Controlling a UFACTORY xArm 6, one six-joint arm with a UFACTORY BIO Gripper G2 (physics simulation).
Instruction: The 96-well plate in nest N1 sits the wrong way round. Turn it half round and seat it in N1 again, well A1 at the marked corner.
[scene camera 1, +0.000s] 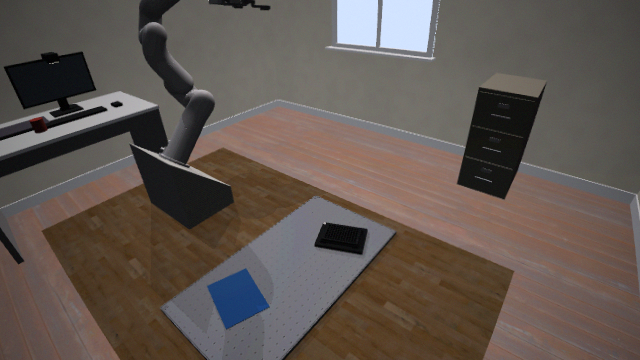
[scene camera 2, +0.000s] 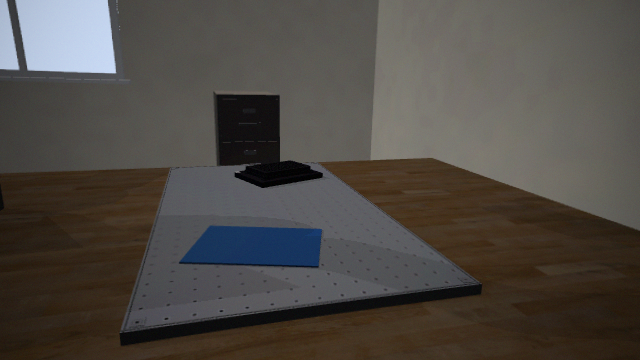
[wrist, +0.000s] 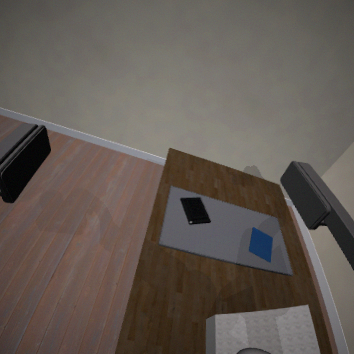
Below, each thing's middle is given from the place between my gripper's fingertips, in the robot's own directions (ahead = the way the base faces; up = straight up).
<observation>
Now: the black 96-well plate (scene camera 2: 285, 168) 550 mm ahead of my hand, 330 mm to the right of it and 680 mm below it. From my hand the other things lie so: flat blue rectangle (scene camera 2: 219, 245) (390 mm ahead, 690 mm to the right, 700 mm below).
</observation>
